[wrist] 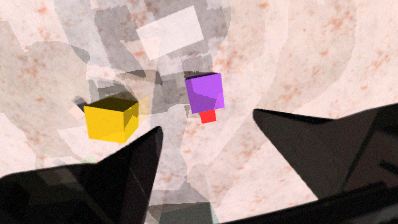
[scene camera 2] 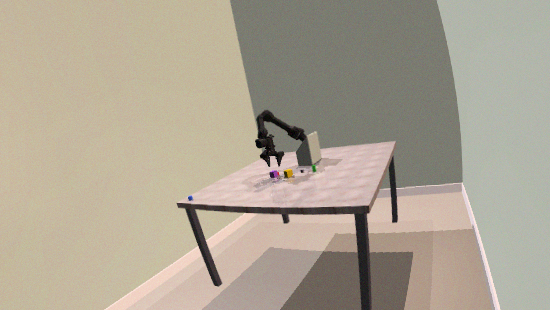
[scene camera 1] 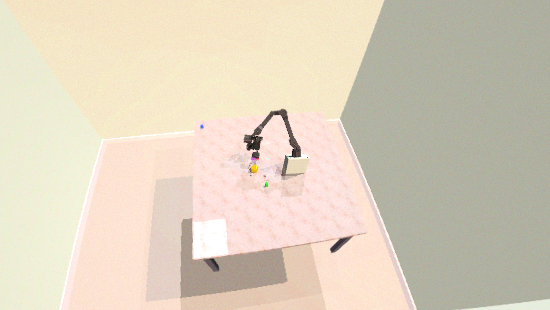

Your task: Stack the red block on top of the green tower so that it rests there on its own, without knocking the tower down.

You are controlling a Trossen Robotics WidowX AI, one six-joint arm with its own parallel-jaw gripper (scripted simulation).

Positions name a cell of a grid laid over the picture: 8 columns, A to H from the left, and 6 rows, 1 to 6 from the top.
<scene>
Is my gripper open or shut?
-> Open.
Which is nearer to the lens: the yellow cube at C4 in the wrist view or the purple cube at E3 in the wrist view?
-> The purple cube.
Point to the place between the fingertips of my gripper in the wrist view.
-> E4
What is my gripper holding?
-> Nothing.
</scene>
